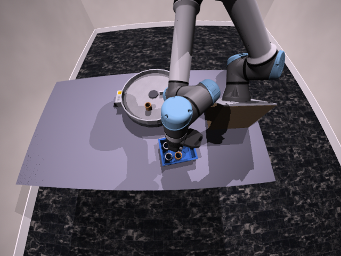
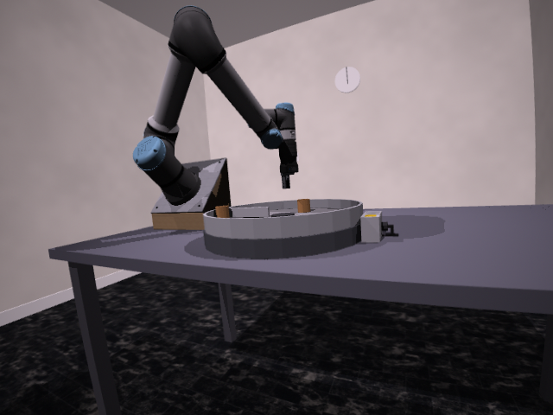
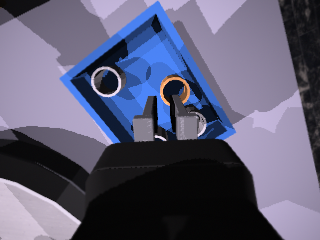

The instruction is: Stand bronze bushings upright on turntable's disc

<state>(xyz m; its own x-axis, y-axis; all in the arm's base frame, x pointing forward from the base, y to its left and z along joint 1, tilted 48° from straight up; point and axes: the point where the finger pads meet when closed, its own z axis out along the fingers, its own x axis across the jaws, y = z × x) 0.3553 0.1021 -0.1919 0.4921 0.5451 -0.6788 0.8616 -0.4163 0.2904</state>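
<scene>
Now: the blue crate 10 mm ahead of my hand, 20 mm to the right of it and 110 mm below it. Round my hand: turntable disc (100 mm ahead, 400 mm to the right, 80 mm below).
</scene>
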